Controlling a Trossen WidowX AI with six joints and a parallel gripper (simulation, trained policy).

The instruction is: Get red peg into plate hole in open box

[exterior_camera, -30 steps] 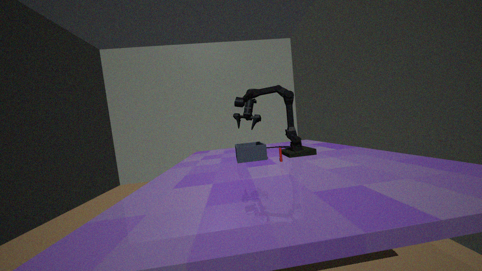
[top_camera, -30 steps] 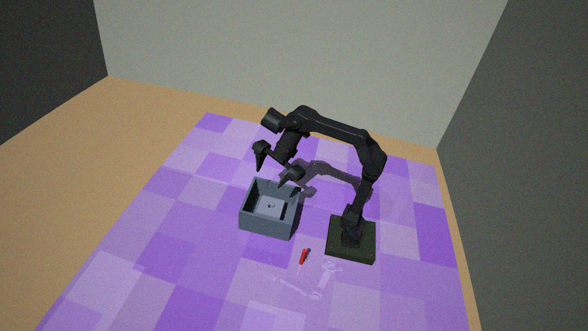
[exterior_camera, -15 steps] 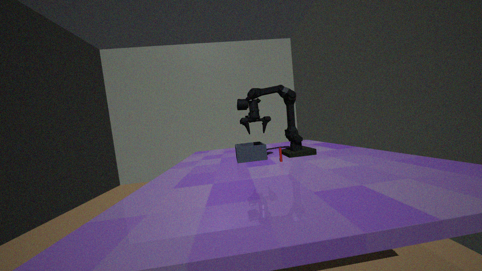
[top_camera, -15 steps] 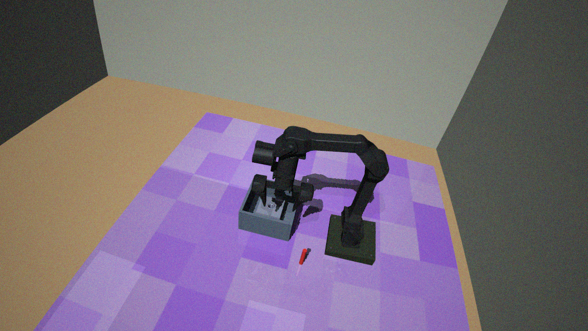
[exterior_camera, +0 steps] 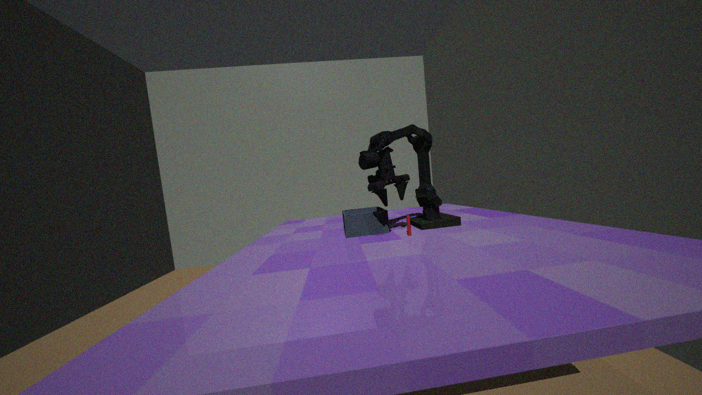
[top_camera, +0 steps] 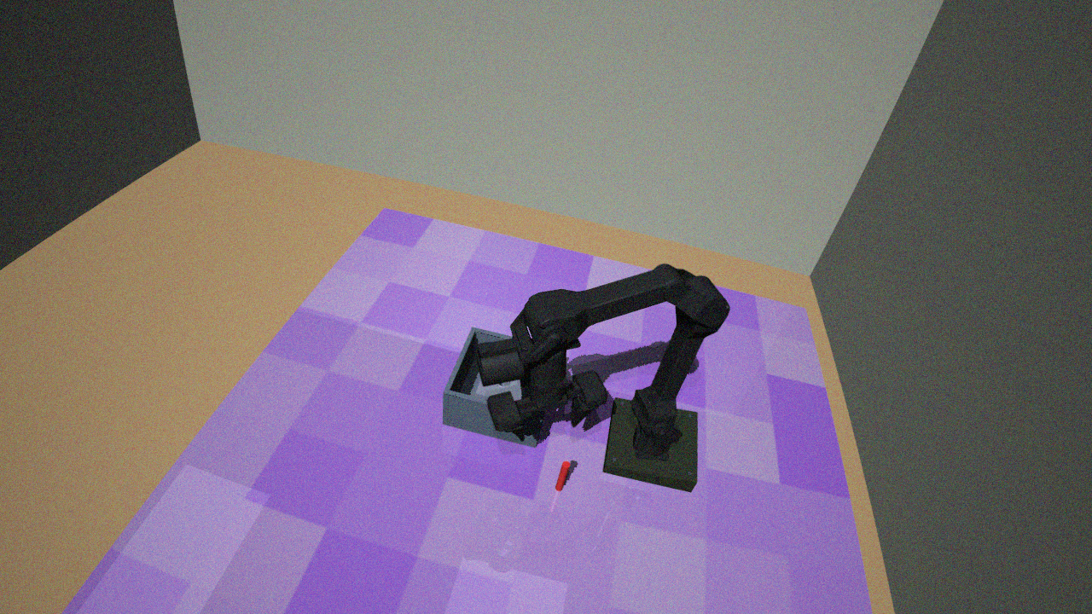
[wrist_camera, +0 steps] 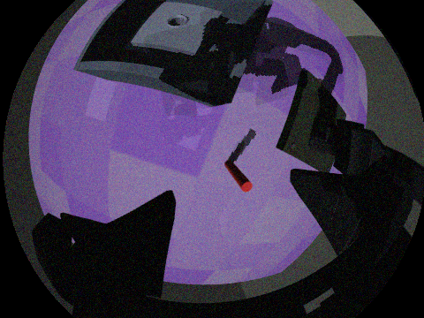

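The red peg lies 4 cm behind my gripper tip, 2 cm to the left of it and 9 cm below it. Also, from my gripper tip: grey box 10 cm ahead, 16 cm to the right, 11 cm below; then light plate 10 cm ahead, 16 cm to the right, 9 cm below.
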